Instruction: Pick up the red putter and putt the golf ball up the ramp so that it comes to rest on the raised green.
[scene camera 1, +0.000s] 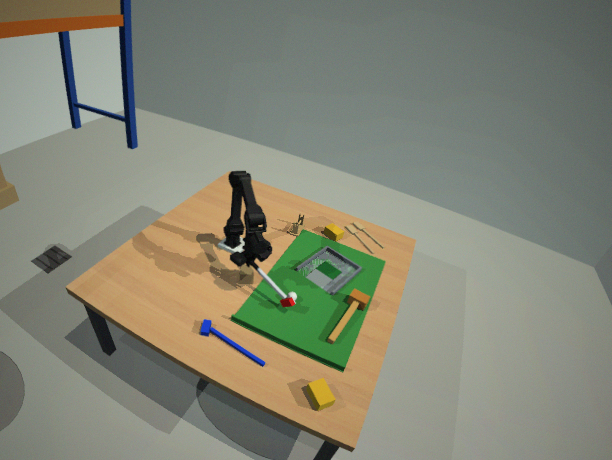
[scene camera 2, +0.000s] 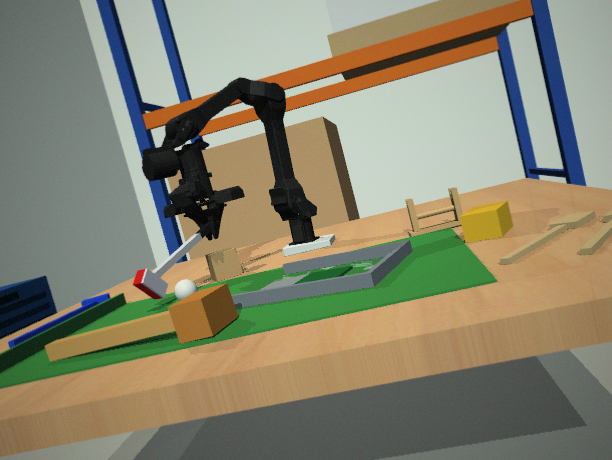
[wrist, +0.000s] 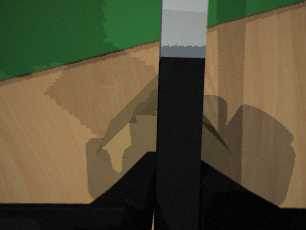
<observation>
In view: the gripper (scene camera 2: 213, 239), a blue hammer (scene camera 2: 88, 303), a wooden mallet (scene camera 2: 204, 313), a yellow block (scene camera 2: 490, 221), a green mat (scene camera 2: 440, 262), a grey frame (scene camera 2: 330, 281) and a wooden rack (scene camera 2: 456, 206).
The gripper shows as well in the wrist view (wrist: 167, 160). The green mat shows as well in scene camera 1 (scene camera 1: 309, 322) and in the wrist view (wrist: 41, 41). The wrist view does not show the blue hammer: it is out of frame. The wrist view does not show the wooden mallet: it is out of frame.
</observation>
